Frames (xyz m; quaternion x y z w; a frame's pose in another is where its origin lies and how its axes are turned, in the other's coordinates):
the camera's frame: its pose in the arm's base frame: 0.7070 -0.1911 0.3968 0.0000 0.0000 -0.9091 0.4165
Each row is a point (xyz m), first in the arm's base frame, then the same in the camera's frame.
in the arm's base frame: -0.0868 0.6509 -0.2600
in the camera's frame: -0.1193 -1.1510 -0.6568
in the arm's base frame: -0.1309 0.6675 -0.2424
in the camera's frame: -0.1031 -1.1953 -0.6392
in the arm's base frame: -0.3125 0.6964 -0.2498
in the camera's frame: -0.0064 -1.3517 -0.6466
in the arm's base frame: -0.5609 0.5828 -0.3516
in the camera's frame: 0.2419 -1.4656 -0.7484
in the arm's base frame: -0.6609 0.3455 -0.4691
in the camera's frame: 0.4869 -1.3864 -0.8659
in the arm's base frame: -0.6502 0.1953 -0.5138
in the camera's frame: 0.5937 -1.2802 -0.9106
